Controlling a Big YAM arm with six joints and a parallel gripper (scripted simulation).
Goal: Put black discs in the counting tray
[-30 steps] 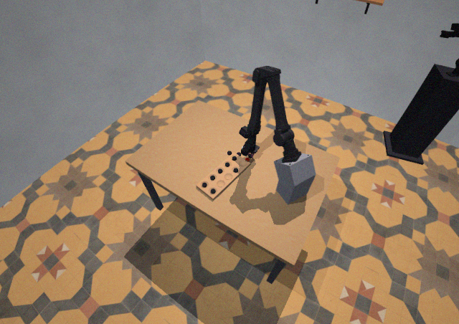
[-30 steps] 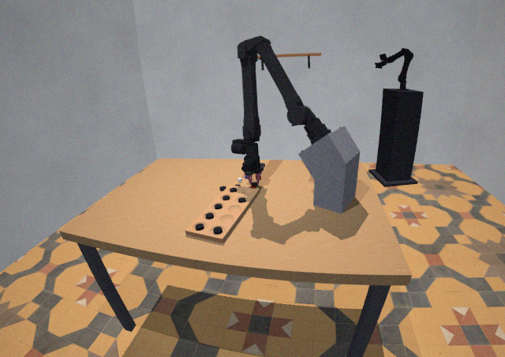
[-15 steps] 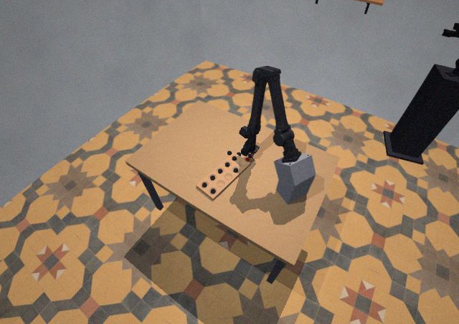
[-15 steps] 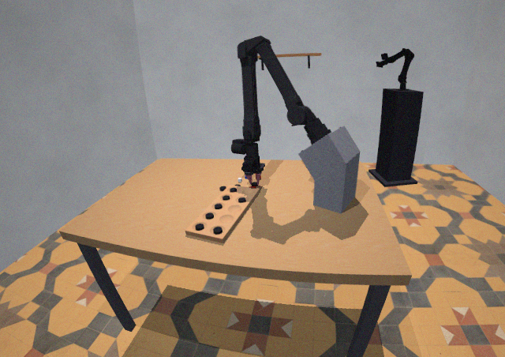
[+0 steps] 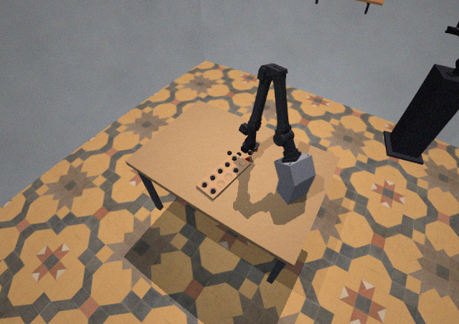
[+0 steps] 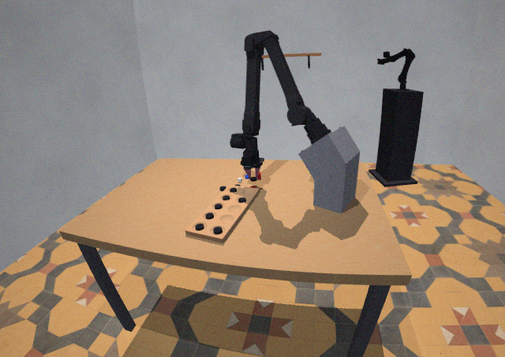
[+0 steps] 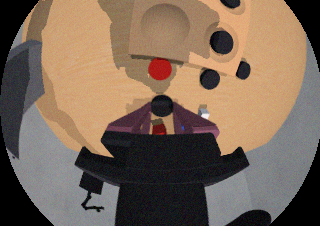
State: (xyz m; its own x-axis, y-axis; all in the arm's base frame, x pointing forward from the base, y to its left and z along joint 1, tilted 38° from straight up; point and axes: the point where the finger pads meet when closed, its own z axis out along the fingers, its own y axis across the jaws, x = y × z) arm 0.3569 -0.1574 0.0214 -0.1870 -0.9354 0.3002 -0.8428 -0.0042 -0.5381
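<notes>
My hand is 1 cm short of the red disc, 4 cm to the right of it and 4 cm above it. Round my hand: small white piece: 7 cm ahead, 6 cm to the right, 3 cm below; then blue disc: 3 cm ahead, 9 cm to the right, 4 cm below; then red cube: 2 cm behind, 8 cm to the right, 3 cm below.
</notes>
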